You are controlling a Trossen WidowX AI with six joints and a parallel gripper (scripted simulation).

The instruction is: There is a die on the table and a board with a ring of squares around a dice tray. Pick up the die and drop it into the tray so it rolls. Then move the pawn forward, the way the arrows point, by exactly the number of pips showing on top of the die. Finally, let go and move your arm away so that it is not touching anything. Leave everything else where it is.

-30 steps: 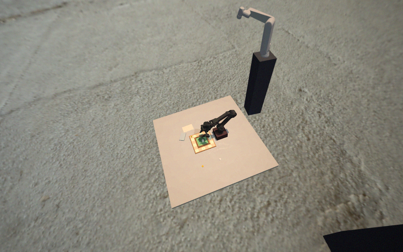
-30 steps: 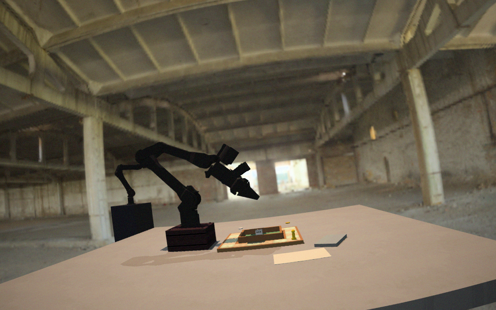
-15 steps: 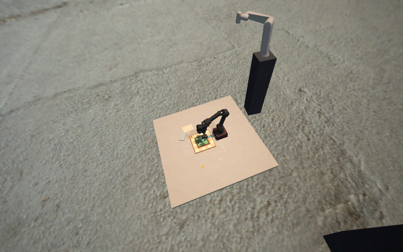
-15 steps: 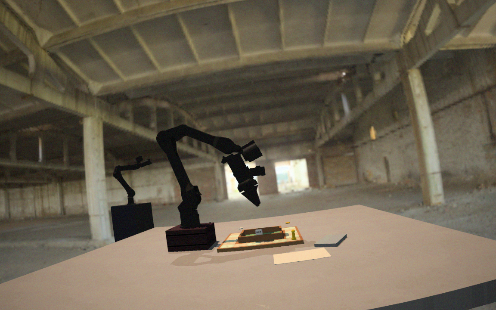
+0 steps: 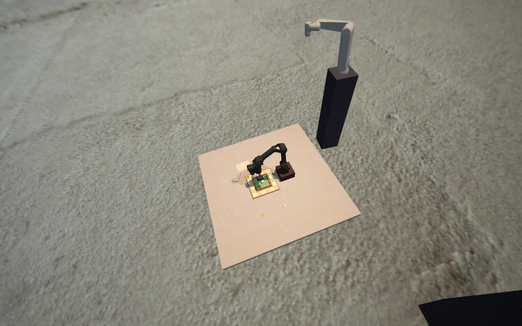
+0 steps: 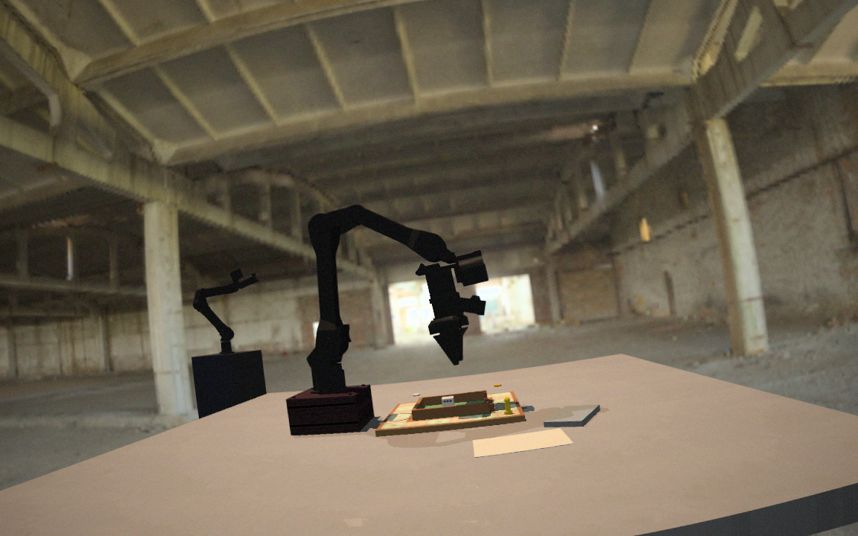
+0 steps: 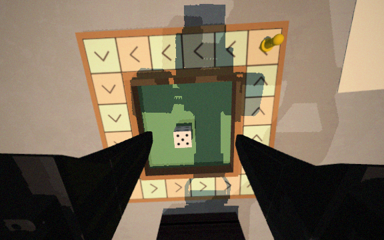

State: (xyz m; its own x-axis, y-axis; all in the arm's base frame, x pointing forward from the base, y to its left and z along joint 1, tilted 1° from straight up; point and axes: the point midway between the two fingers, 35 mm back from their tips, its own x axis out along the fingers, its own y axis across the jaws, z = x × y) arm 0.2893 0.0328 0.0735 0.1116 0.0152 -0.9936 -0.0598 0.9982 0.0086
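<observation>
My gripper tip is now 10 cm short of the yellow pawn, 9 cm to the left of it and 9 cm above it. Round my gripper tip: white die (4 cm behind, 1 cm to the left, 9 cm below); then grey slab (23 cm ahead, 13 cm to the right, 11 cm below); then green tray (3 cm behind, 1 cm to the left, 11 cm below).
</observation>
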